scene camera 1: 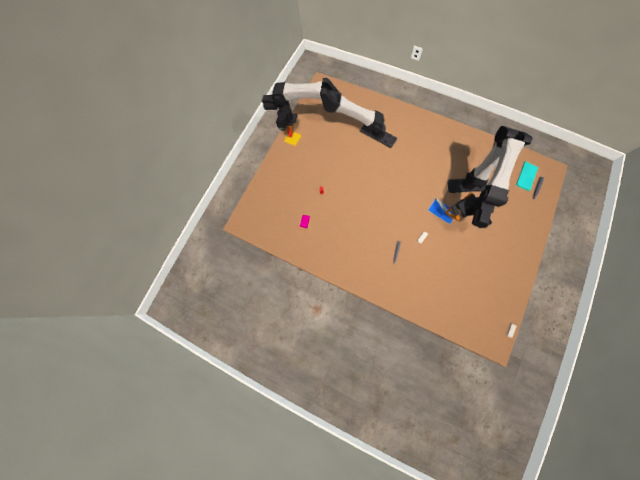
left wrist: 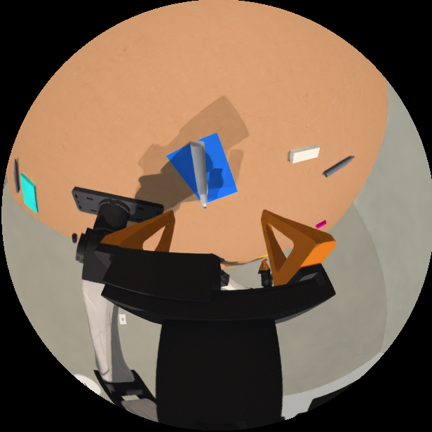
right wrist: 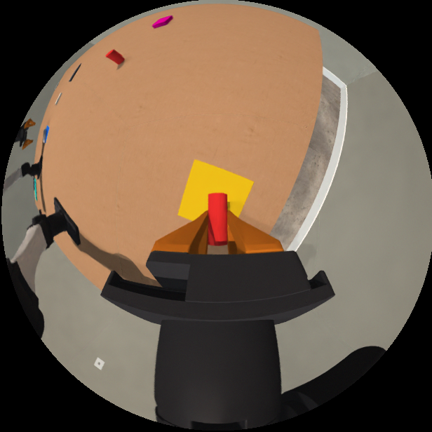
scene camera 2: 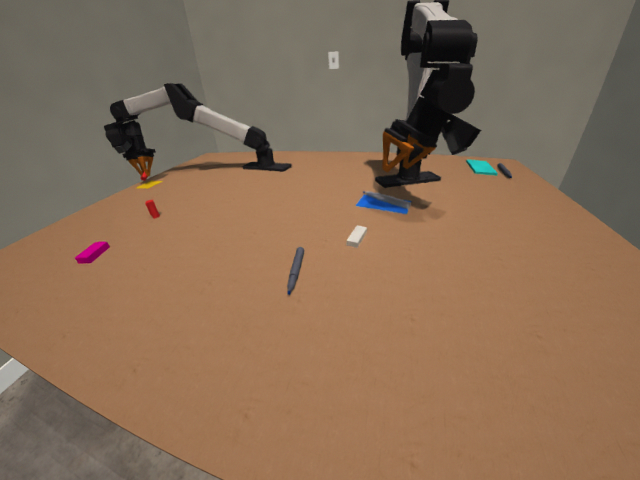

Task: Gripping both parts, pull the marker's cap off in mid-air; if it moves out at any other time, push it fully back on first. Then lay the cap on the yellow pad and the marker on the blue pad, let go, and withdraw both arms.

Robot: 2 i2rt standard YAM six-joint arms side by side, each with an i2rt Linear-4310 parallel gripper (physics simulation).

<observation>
In view: the left gripper (scene camera 2: pixel 395 169), the right gripper (right wrist: pixel 217 215), a red cap (right wrist: pixel 217 202), a grey marker (left wrist: pixel 197 147) and a blue pad (left wrist: pixel 220 181).
The left gripper is seen too in the left wrist view (left wrist: pixel 217 214).
</observation>
